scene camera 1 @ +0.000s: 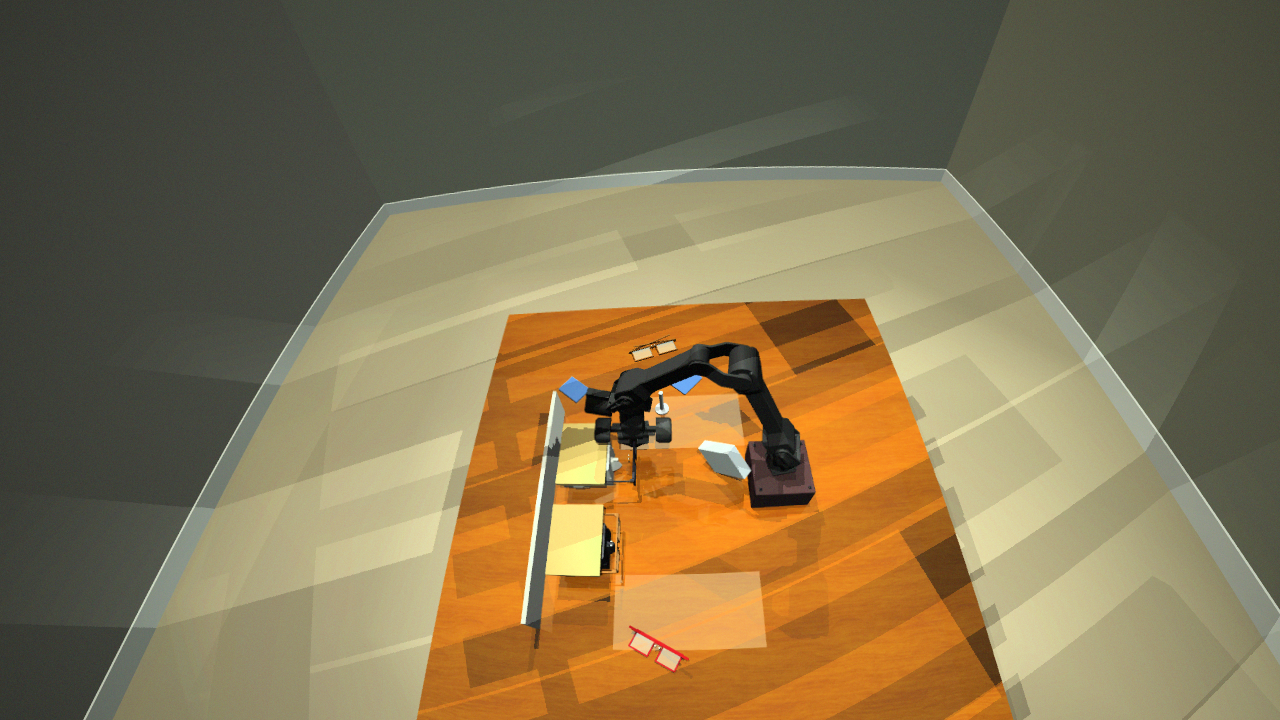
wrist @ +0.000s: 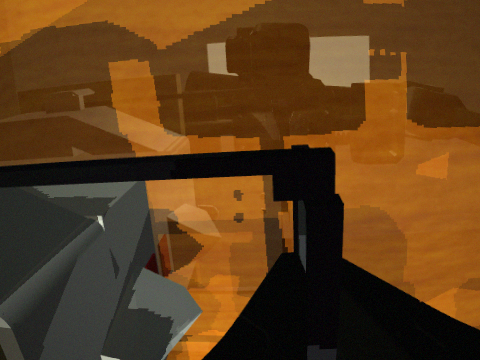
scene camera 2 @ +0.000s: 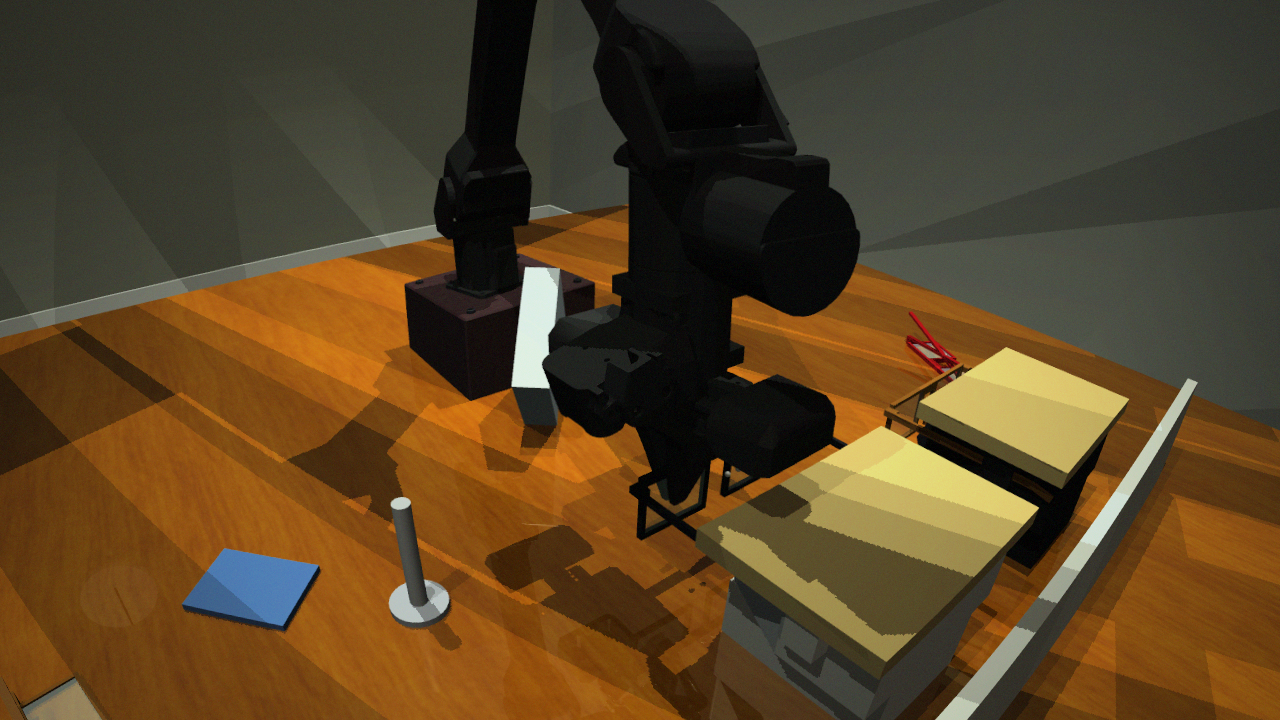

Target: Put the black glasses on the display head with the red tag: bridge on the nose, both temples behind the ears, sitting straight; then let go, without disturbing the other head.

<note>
In view: my gripper (scene camera 2: 673, 500), a white block (scene camera 2: 542, 305), a blue tile (scene camera 2: 266, 591), a white rail (scene camera 1: 531, 614) and a grey post (scene camera 2: 419, 603).
The white block also shows in scene camera 1 (scene camera 1: 724, 458). My gripper shows as well in scene camera 1 (scene camera 1: 634, 446) and in the wrist view (wrist: 304, 268). The wrist view does not show the white block: it is out of frame.
</note>
